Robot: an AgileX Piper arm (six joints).
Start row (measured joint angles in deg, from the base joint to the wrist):
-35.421, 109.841, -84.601, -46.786, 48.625, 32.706
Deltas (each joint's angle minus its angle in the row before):
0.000, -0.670, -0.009, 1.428, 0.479, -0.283
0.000, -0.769, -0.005, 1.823, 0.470, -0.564
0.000, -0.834, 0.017, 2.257, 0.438, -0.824
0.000, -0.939, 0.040, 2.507, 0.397, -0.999
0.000, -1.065, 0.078, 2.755, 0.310, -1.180
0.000, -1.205, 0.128, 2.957, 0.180, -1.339
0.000, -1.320, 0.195, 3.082, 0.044, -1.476
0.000, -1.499, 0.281, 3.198, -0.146, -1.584
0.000, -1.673, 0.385, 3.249, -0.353, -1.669
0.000, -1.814, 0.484, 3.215, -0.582, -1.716
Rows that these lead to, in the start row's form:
-35.421, 109.171, -84.610, -45.358, 49.104, 32.423
-35.421, 108.402, -84.615, -43.535, 49.574, 31.859
-35.421, 107.568, -84.598, -41.278, 50.012, 31.035
-35.421, 106.629, -84.558, -38.771, 50.409, 30.036
-35.421, 105.564, -84.480, -36.016, 50.719, 28.856
-35.421, 104.359, -84.352, -33.059, 50.899, 27.517
-35.421, 103.039, -84.157, -29.977, 50.943, 26.041
-35.421, 101.540, -83.876, -26.779, 50.797, 24.457
-35.421, 99.867, -83.491, -23.530, 50.444, 22.788
-35.421, 98.053, -83.007, -20.315, 49.862, 21.072

